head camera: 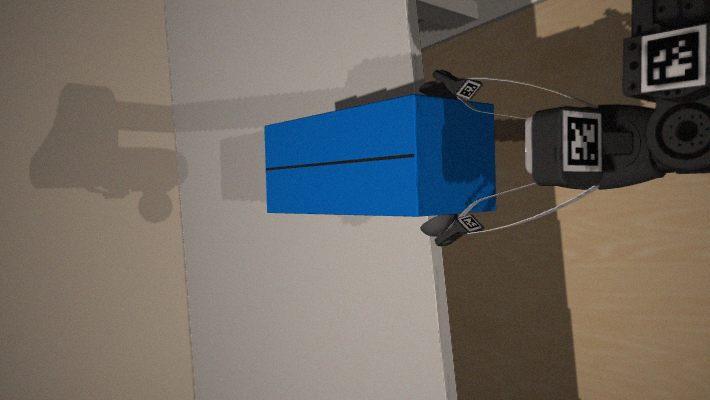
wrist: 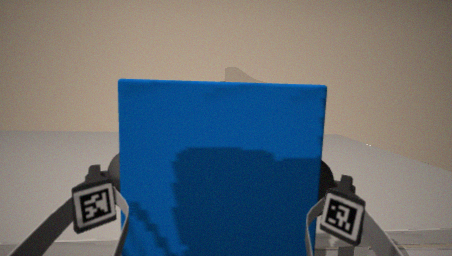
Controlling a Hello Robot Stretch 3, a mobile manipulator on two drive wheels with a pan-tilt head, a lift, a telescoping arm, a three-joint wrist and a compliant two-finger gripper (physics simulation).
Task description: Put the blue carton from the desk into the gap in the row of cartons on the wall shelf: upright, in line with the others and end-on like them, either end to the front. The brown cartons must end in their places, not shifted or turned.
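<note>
The blue carton (head camera: 340,187) (wrist: 220,117) is upright, with a dark line along its top and one end facing my wrist. My gripper (head camera: 435,157) (wrist: 220,173) is shut on it, one fingertip against each long side near that end. The carton appears raised above the desk (head camera: 300,310) (wrist: 45,175): its shadow lies apart from it on the desk top. In the head view its near end reaches past the desk's front edge. The lower part of the carton is out of sight. The wall shelf, the brown cartons and the gap do not show.
A plain beige wall (head camera: 90,300) (wrist: 225,35) stands behind the desk and bears the arm's shadow. A grey structure (head camera: 450,15) shows at the top of the head view, beside the desk. The wooden floor (head camera: 640,300) lies in front of the desk, partly in shadow.
</note>
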